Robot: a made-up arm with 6 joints. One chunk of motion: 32 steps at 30 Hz.
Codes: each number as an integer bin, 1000 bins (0 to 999) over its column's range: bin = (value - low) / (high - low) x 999, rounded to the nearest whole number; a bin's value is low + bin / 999 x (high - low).
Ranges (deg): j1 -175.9..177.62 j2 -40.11..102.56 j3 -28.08..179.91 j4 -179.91..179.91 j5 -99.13..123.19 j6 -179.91..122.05
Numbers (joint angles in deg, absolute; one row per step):
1: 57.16 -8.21 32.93 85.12 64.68 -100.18
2: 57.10 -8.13 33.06 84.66 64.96 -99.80
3: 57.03 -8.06 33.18 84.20 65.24 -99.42
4: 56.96 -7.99 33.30 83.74 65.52 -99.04
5: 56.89 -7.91 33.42 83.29 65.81 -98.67
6: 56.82 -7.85 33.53 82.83 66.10 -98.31
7: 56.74 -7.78 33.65 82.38 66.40 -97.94
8: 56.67 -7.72 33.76 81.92 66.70 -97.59
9: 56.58 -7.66 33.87 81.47 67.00 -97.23
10: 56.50 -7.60 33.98 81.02 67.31 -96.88
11: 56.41 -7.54 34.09 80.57 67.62 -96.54
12: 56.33 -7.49 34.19 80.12 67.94 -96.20
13: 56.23 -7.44 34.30 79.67 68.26 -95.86
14: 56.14 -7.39 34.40 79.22 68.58 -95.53
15: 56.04 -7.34 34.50 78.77 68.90 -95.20
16: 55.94 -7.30 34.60 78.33 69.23 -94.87
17: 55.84 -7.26 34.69 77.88 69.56 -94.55
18: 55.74 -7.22 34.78 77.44 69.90 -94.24
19: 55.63 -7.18 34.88 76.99 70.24 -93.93
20: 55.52 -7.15 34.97 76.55 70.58 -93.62
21: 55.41 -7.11 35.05 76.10 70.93 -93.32
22: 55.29 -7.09 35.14 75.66 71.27 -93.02
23: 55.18 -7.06 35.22 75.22 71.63 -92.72
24: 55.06 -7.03 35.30 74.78 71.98 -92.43
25: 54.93 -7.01 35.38 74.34 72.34 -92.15
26: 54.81 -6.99 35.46 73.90 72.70 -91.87
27: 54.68 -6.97 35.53 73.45 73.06 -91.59
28: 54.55 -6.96 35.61 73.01 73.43 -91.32
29: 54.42 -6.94 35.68 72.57 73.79 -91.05
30: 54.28 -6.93 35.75 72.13 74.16 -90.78
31: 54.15 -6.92 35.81 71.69 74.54 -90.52
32: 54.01 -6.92 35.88 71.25 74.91 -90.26
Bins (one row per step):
1: 659 223 293 736 736 264
2: 658 224 294 735 737 265
3: 658 224 294 733 739 266
4: 658 225 295 732 740 268
5: 658 225 295 731 741 269
6: 658 226 296 729 742 270
7: 657 226 296 728 744 271
8: 657 227 297 727 745 272
9: 657 227 298 726 747 274
10: 657 228 298 724 748 275
11: 656 228 299 723 749 276
12: 656 228 299 722 751 277
13: 656 229 300 721 752 278
14: 656 229 300 719 754 279
15: 655 229 301 718 755 280
16: 655 230 301 717 757 281
17: 655 230 301 716 758 282
18: 655 230 302 715 760 283
19: 654 231 302 713 761 284
20: 654 231 303 712 763 285
21: 654 231 303 711 764 286
22: 653 231 304 710 766 287
23: 653 231 304 708 767 288
24: 653 232 304 707 769 289
25: 652 232 305 706 771 290
26: 652 232 305 705 772 291
27: 652 232 306 703 774 292
28: 651 232 306 702 775 293
29: 651 232 306 701 777 294
30: 650 232 307 700 779 295
31: 650 232 307 699 780 296
32: 650 232 307 697 782 297

